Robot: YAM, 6 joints.
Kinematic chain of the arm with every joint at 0, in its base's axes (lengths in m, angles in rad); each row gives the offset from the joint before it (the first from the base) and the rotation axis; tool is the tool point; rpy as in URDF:
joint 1: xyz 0 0 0.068 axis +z
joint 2: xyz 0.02 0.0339 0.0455 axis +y
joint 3: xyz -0.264 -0.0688 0 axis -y
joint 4: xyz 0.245 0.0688 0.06 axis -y
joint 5: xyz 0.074 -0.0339 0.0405 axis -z
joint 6: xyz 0.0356 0 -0.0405 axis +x
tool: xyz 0 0 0 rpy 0 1.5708 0
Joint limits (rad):
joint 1: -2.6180..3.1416
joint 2: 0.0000..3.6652
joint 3: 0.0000..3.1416
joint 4: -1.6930..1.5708
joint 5: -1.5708..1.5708
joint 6: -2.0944..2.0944
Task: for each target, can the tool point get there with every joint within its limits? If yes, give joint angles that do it. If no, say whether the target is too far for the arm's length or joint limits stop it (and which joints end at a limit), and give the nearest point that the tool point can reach.
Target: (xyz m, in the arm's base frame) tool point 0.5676 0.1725 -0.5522
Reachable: no: too far | nearest point 0.4257 0.1294 -0.3225 | short by 0.273 m
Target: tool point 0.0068 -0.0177 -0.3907
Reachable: no: joint limits stop it (at a limit: joint 2) | nearest point 0.0210 -0.0547 -0.3264 | short by 0.076 m
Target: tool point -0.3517 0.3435 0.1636
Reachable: yes | joints 2.3058 2.2629 1.6635 -0.1735 -1.0303 1.7708
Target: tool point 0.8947 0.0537 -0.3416
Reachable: no: too far | nearest point 0.5744 0.0345 -0.1749 | short by 0.362 m
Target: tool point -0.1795 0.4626 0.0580
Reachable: yes | joints 1.8804 2.4814 1.6074 0.0540 -1.0059 1.7710
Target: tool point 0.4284 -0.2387 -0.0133
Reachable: yes | joints -0.5716 3.0018 2.4480 -1.3735 -1.0561 -1.2422
